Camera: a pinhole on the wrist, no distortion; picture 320 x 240 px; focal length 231.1 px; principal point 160.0 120.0 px. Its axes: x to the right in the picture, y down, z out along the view. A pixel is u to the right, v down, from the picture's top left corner.
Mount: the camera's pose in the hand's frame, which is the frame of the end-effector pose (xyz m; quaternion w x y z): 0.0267 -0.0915 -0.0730 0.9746 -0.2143 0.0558 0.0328
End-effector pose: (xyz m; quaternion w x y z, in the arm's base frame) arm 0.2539 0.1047 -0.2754 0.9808 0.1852 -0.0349 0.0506
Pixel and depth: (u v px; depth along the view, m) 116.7 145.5 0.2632
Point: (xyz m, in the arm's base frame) 0.2413 0.0871 -0.1125
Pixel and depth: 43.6 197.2 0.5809
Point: -0.0257 0.2301 0.1968
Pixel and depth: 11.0 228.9 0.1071
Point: 0.2179 0.0943 -0.2694
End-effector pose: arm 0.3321 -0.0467 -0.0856 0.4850 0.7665 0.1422 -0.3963
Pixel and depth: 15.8 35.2 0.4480
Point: -0.0343 -0.3549 -0.0743
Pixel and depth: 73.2 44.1 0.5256
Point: 0.0110 -0.4379 -0.1367
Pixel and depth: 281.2 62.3 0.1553
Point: 0.3439 -0.1019 -0.2315
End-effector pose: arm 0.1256 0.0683 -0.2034 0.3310 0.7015 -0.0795 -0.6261
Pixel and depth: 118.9 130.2 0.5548
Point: -0.2298 -0.2008 -0.0944
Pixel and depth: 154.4 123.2 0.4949
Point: -0.1711 -0.1939 -0.1834
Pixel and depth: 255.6 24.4 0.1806
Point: 0.0227 0.0236 -0.3510
